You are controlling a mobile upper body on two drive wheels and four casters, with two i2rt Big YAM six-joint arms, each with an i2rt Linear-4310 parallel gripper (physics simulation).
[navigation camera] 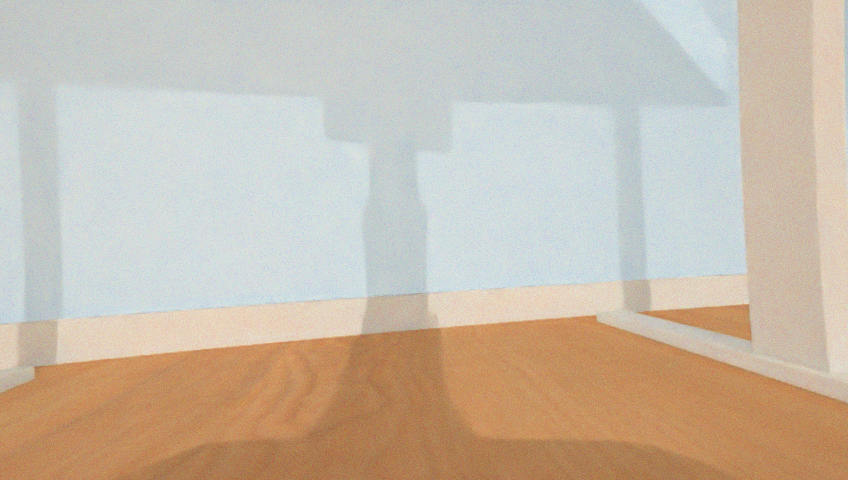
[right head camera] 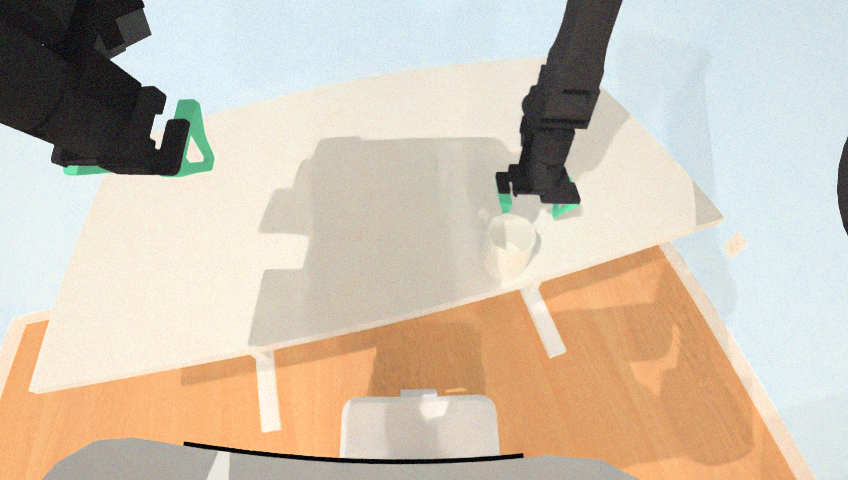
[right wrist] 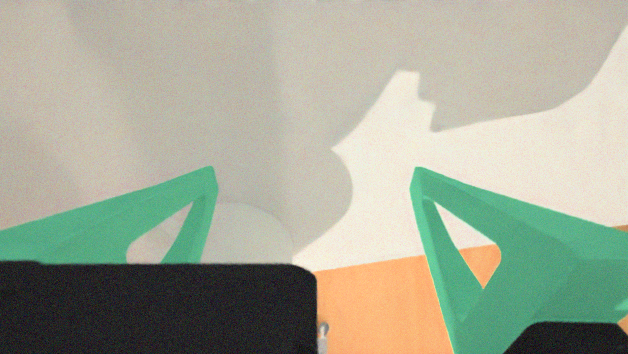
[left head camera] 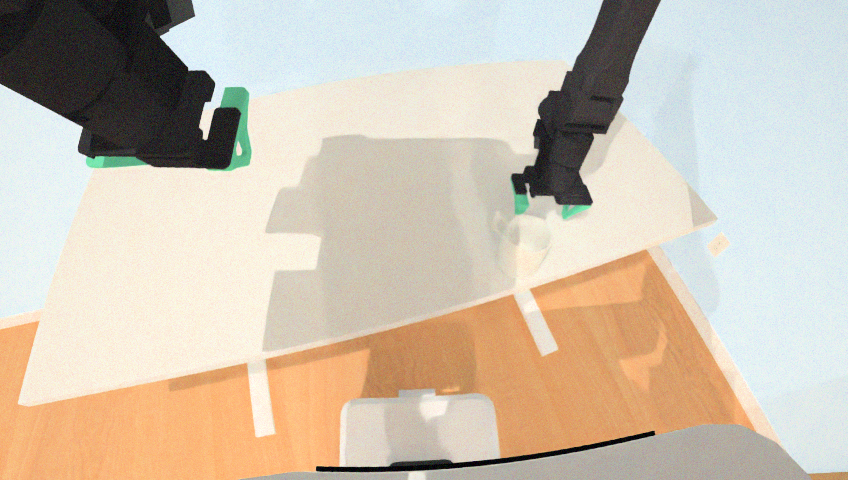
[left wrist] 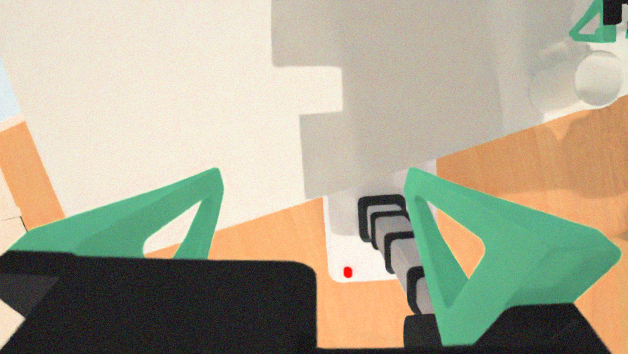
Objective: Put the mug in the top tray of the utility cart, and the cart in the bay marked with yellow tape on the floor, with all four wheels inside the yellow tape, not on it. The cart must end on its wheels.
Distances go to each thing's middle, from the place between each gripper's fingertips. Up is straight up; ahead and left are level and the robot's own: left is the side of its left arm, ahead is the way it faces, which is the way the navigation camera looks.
The cream mug [right head camera: 509,238] lies 390 mm to the right of my left hand, 280 mm below it and 90 mm ahead of it.
My right gripper is now 70 mm past the cream mug, 60 mm to the right of it and 20 mm below it.
